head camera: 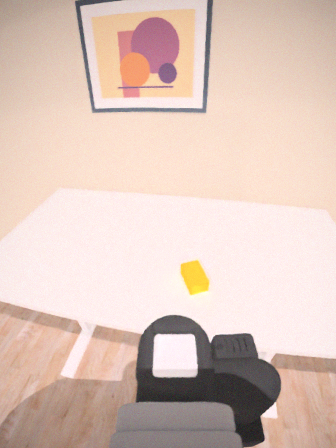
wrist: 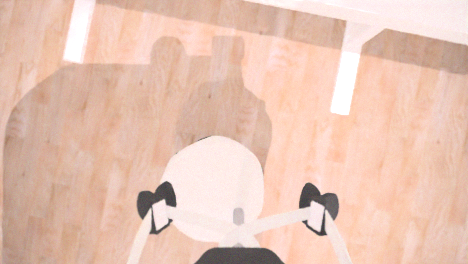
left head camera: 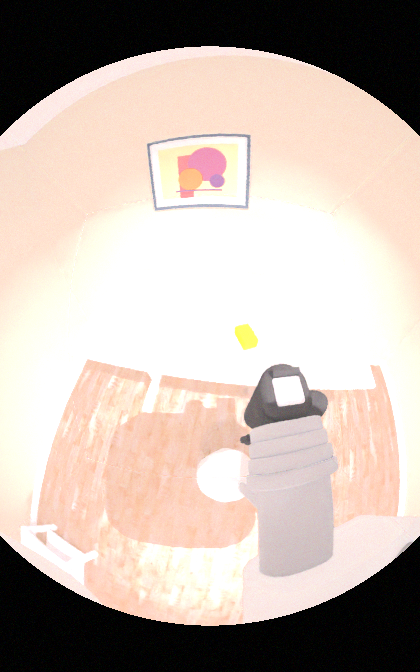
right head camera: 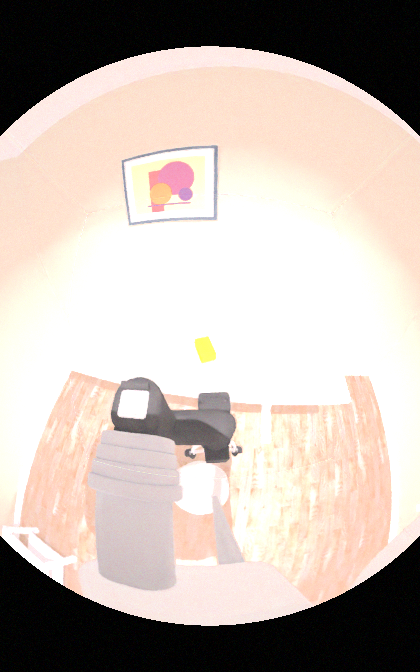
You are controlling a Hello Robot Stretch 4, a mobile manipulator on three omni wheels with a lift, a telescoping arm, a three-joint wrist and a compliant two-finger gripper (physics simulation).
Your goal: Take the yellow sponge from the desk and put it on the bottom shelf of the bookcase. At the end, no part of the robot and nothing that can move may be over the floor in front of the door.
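Where they show: gripper, fingertip midpoint: (wrist: 237, 198); robot's base, link origin: (wrist: 216, 182).
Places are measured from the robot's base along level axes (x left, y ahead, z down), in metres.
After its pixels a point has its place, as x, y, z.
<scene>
The yellow sponge (head camera: 194, 277) @(-0.072, 0.558, -0.968) (left head camera: 246, 337) (right head camera: 205, 350) lies on the white desk (head camera: 100, 235) @(0.307, 0.825, -0.923) (wrist: 425, 15) @(-0.272, 0.350, -0.922), towards its near edge. My gripper (right head camera: 213, 451) (wrist: 237, 198) @(-0.088, 0.168, -0.940) is open and empty, its two fingertips wide apart. It points down over the floor and the round white disc, on the near side of the desk, apart from the sponge. In the head camera view the wrist hides the fingers. The sponge does not show in the wrist view. The door does not show clearly, and I cannot make out the bookcase for certain.
The round white disc (left head camera: 222, 475) (right head camera: 200, 487) (wrist: 215, 175) @(-0.010, 0.063, -0.187) is low under the gripper. Desk legs (head camera: 77, 352) (wrist: 346, 82) stand beyond it. A white frame-like piece (left head camera: 40, 528) (right head camera: 22, 530) is at the lower left. A framed picture (head camera: 150, 55) @(0.081, 1.188, -1.579) hangs on the wall behind the desk.
</scene>
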